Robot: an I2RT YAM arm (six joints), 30 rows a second.
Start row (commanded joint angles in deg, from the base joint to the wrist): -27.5 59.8 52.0 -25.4 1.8 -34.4
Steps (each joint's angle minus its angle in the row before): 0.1 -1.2 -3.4 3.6 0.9 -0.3; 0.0 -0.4 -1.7 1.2 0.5 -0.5; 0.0 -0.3 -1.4 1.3 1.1 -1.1; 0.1 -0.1 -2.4 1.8 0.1 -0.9; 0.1 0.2 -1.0 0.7 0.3 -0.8; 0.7 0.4 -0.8 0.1 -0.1 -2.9; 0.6 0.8 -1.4 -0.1 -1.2 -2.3; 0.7 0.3 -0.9 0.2 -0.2 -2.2; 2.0 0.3 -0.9 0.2 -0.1 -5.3; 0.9 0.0 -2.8 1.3 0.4 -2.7; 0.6 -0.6 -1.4 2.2 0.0 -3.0
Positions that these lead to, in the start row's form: -27.4 58.6 48.6 -21.8 2.7 -34.7; -27.4 58.2 46.9 -20.6 3.2 -35.2; -27.4 57.9 45.5 -19.3 4.3 -36.3; -27.3 57.8 43.1 -17.5 4.4 -37.2; -27.2 58.0 42.1 -16.8 4.7 -38.0; -26.5 58.4 41.3 -16.7 4.6 -40.9; -25.9 59.2 39.9 -16.8 3.4 -43.2; -25.2 59.5 39.0 -16.6 3.2 -45.4; -23.2 59.8 38.1 -16.4 3.1 -50.7; -22.3 59.8 35.3 -15.1 3.5 -53.4; -21.7 59.2 33.9 -12.9 3.5 -56.4
